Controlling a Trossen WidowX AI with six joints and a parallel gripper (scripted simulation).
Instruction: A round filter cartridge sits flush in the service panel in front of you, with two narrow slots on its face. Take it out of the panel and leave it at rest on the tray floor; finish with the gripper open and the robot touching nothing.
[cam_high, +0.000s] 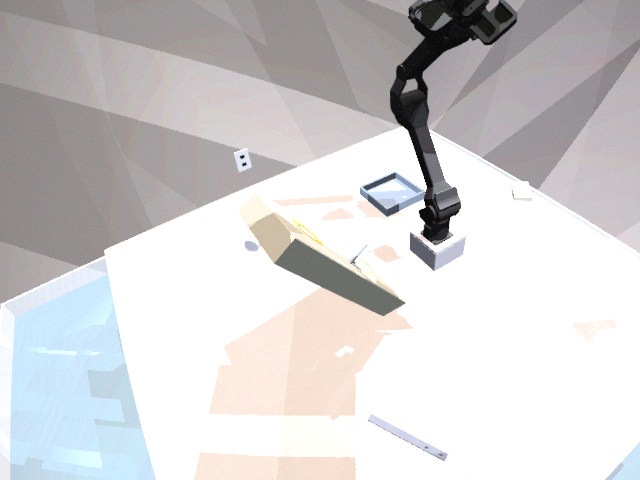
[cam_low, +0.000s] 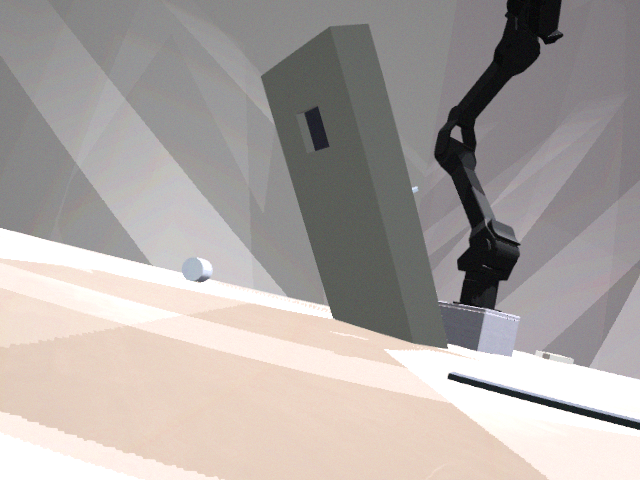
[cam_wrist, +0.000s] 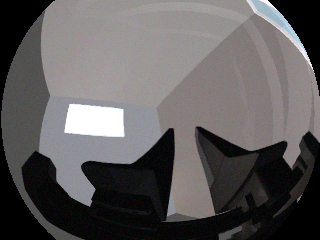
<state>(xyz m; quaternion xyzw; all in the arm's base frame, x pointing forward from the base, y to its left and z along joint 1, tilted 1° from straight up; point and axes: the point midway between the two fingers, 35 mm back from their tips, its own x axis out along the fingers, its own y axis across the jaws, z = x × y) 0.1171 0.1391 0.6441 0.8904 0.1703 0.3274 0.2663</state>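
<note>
The round filter cartridge is 47 cm below my gripper tip, 22 cm ahead of it and 16 cm to the right of it. The rest, counted from my gripper tip: service panel 54 cm below, 17 cm ahead, 16 cm to the right; then blue tray 72 cm below, 43 cm to the right, 22 cm behind; then grey hatch flap 56 cm below, 15 cm to the right, 12 cm ahead.
</note>
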